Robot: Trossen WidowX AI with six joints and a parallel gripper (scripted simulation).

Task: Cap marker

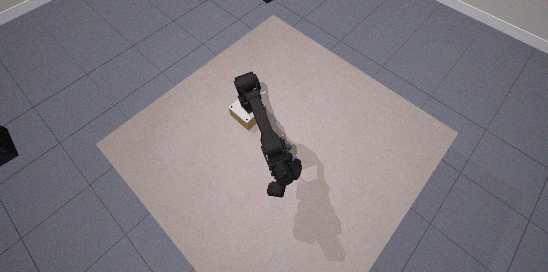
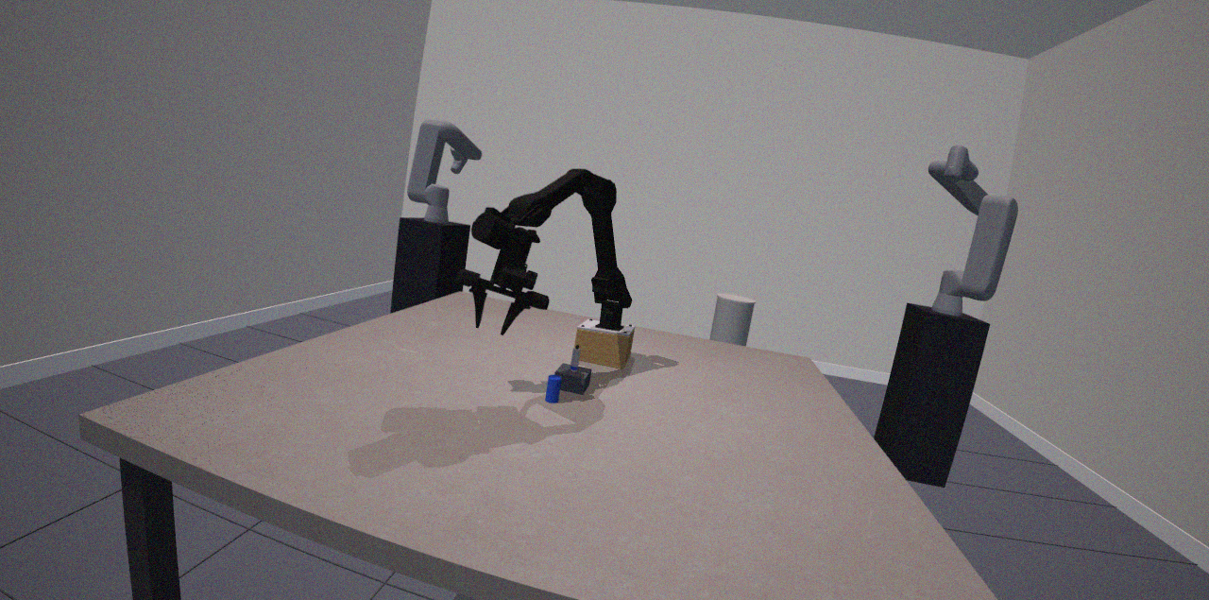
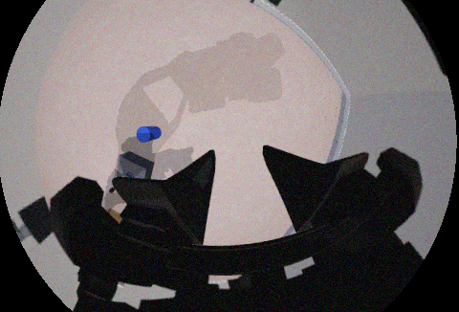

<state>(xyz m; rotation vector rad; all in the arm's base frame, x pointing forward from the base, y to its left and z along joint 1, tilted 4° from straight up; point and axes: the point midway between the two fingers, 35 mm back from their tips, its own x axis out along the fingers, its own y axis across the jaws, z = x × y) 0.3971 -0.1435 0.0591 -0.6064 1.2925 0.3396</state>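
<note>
My gripper tip is 60 mm past the blue cap, 130 mm to the right of it and 100 mm above it. From my gripper tip the other things lie so: holder block 160 mm behind, 140 mm to the left, 110 mm below.
</note>
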